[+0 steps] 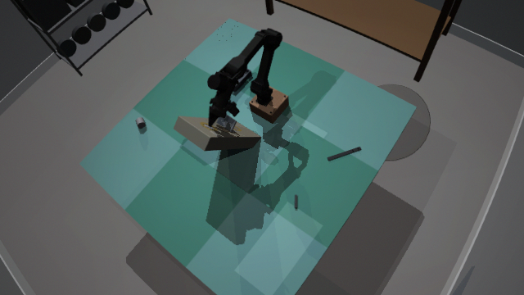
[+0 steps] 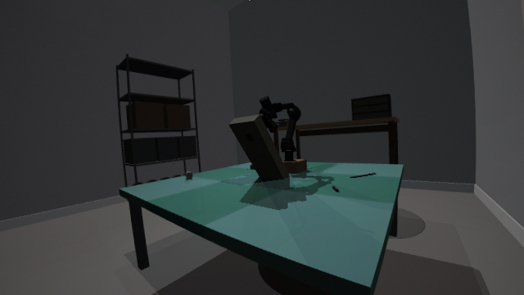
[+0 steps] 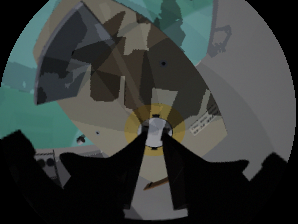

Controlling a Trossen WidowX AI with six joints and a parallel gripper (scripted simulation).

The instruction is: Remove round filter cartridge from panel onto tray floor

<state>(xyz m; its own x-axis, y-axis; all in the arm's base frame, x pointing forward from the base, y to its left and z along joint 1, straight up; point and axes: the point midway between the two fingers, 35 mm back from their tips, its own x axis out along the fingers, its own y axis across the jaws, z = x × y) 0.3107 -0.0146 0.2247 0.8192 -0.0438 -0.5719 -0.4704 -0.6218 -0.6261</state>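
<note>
The grey round filter cartridge is 2 cm ahead of my gripper tip and 1 cm below it. Also, from my gripper tip: short rod: 1 cm ahead, 42 cm to the left, 27 cm below; dark square tray: 42 cm behind, 26 cm to the right, 27 cm below.
</note>
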